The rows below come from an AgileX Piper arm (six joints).
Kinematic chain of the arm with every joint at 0, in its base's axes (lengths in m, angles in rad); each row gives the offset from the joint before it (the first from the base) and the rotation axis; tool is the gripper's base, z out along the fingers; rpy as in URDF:
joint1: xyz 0 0 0.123 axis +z
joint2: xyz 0 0 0 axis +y
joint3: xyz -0.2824 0 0.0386 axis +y
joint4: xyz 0.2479 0 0.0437 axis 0.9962 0 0.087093
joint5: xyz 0 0 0 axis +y
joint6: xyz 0.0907 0 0.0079 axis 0.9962 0 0.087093
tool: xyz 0 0 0 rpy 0 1.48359 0
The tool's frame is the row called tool.
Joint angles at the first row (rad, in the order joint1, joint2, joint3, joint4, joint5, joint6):
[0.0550, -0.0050, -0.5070, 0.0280, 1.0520, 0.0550]
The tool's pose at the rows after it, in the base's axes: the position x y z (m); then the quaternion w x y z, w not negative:
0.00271, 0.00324, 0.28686, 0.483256, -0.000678, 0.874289, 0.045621
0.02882, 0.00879, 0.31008, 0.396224, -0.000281, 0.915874, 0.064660
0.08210, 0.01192, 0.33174, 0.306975, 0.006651, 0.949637, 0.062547
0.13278, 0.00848, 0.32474, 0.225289, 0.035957, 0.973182, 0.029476
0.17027, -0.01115, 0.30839, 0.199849, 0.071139, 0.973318, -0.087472
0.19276, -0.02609, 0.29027, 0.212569, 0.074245, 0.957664, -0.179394
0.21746, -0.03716, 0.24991, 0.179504, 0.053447, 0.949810, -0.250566
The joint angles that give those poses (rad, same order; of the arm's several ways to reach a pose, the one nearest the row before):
[0.0550, 0.0900, -0.5450, 0.0380, 1.1000, 0.0550]
[0.0540, 0.3170, -0.6580, 0.0860, 1.1770, 0.0550]
[0.0509, 0.6200, -0.7960, 0.0910, 1.2030, 0.0599]
[0.0510, 0.8600, -0.8620, 0.0200, 1.2020, 0.1220]
[0.0510, 1.0180, -0.8720, -0.2420, 1.1390, 0.2570]
[0.0510, 1.1060, -0.8300, -0.4770, 1.0320, 0.3810]
[0.0420, 1.2600, -0.7620, -0.6820, 0.9370, 0.5070]

